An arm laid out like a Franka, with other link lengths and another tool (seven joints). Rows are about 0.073 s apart.
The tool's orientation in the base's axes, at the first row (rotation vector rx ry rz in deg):
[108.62 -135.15 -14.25]
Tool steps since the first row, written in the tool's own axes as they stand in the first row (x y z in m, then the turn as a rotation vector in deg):
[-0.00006 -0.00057 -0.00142 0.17 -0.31 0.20]
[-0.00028 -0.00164 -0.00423 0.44 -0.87 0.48]
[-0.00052 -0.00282 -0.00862 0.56 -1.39 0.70]
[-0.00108 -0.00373 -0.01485 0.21 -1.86 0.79]
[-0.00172 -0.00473 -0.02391 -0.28 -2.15 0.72]
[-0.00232 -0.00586 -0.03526 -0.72 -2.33 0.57]
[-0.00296 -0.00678 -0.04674 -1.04 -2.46 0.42]
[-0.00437 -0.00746 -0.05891 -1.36 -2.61 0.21]
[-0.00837 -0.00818 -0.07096 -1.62 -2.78 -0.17]
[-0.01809 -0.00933 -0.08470 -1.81 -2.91 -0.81]
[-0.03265 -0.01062 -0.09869 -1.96 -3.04 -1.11]
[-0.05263 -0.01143 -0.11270 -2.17 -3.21 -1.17]
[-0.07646 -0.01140 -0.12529 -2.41 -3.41 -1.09]
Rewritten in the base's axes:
[0.00082 -0.00015 0.00128 0.22 -0.22 -0.26]
[0.00241 -0.00033 0.00384 0.65 -0.58 -0.65]
[0.00440 -0.00061 0.00792 1.08 -0.79 -0.97]
[0.00654 -0.00064 0.01387 1.59 -0.55 -1.14]
[0.00930 -0.00078 0.02258 1.99 -0.13 -1.11]
[0.01259 -0.00113 0.03351 2.29 0.25 -0.99]
[0.01572 -0.00140 0.04461 2.51 0.53 -0.86]
[0.01891 -0.00091 0.05645 2.76 0.79 -0.68]
[0.02268 0.00210 0.06822 3.05 0.99 -0.34]
[0.02842 0.01051 0.08167 3.33 1.11 0.27]
[0.03538 0.02359 0.09545 3.54 1.21 0.54]
[0.04307 0.04206 0.10945 3.76 1.37 0.57]
[0.05052 0.06455 0.12229 3.99 1.57 0.46]

